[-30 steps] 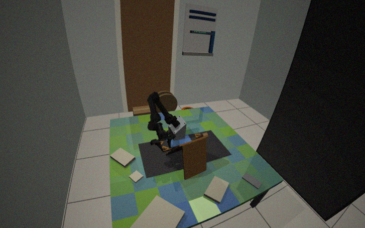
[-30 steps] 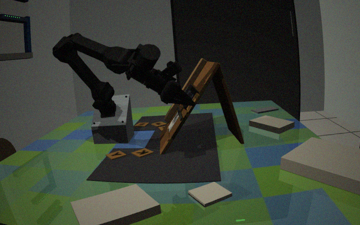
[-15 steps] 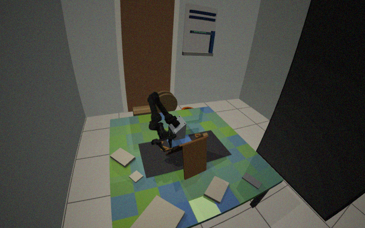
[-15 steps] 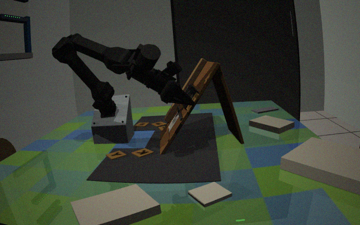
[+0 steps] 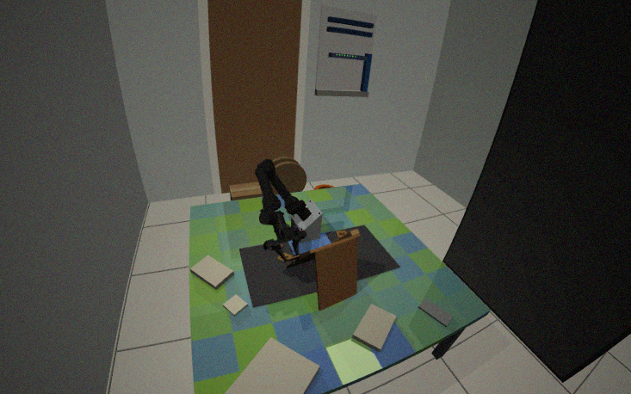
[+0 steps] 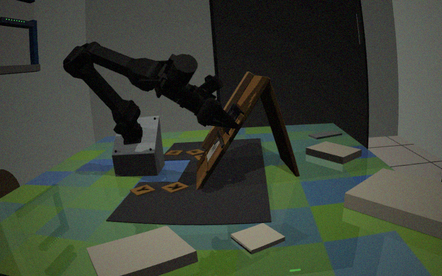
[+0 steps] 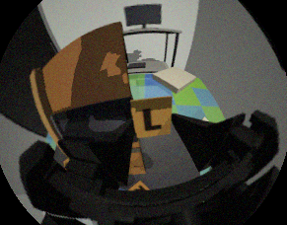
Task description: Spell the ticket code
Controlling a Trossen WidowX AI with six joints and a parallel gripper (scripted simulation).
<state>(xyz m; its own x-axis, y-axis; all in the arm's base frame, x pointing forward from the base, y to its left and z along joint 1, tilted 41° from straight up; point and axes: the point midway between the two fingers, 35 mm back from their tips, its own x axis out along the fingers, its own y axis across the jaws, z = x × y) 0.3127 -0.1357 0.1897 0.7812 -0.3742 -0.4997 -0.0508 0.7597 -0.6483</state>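
The white ticket is 6 cm behind my gripper tip, 14 cm to the left of it and 9 cm below it. Round my gripper tip: dark mat (13 cm behind, 20 cm to the left, 17 cm below); orange letter tile marked l (right at my gripper tip); orange letter tile marked f (15 cm behind, 41 cm to the left, 17 cm below).
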